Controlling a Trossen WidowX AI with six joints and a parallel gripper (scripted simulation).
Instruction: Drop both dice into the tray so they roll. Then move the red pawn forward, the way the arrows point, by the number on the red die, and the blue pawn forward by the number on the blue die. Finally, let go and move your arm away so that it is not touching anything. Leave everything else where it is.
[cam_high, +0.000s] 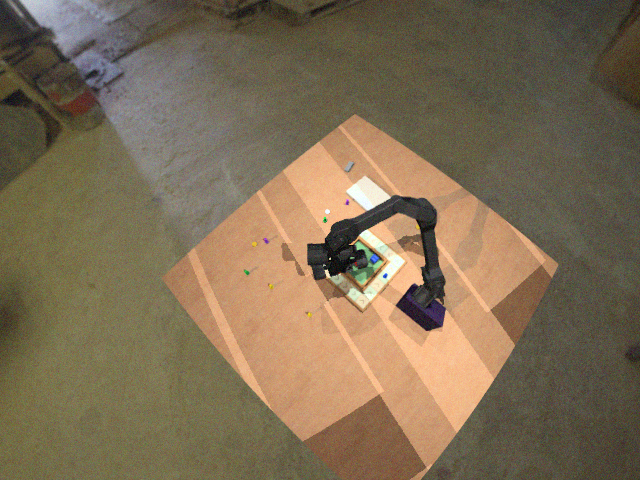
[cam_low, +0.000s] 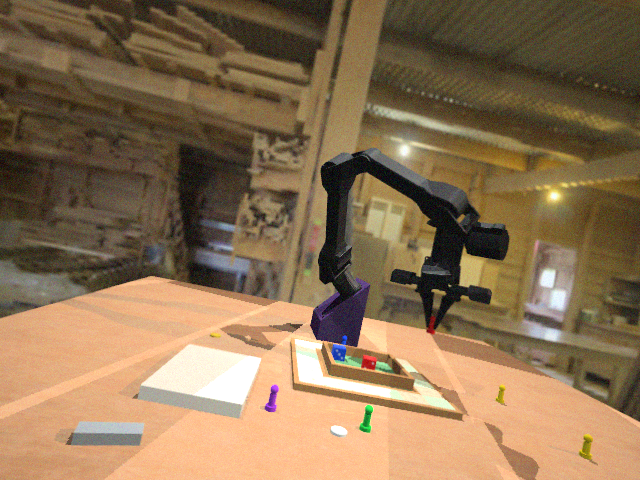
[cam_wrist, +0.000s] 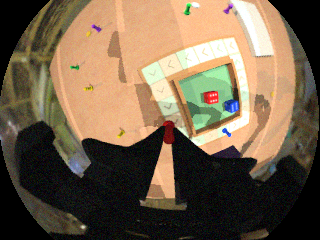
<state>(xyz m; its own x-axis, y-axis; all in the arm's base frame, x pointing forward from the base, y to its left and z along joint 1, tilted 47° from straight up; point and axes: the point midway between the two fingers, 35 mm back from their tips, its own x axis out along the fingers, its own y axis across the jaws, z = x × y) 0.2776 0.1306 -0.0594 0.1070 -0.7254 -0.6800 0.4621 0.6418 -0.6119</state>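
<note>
My gripper tip is 15 cm to the left of the blue pawn, 12 cm past it and 9 cm above it. Round my gripper tip: white disc (25 cm ahead, 18 cm to the right, 12 cm below); then green tray (11 cm to the right, 11 cm below, 1 cm behind); then red pawn (1 cm above).
</note>
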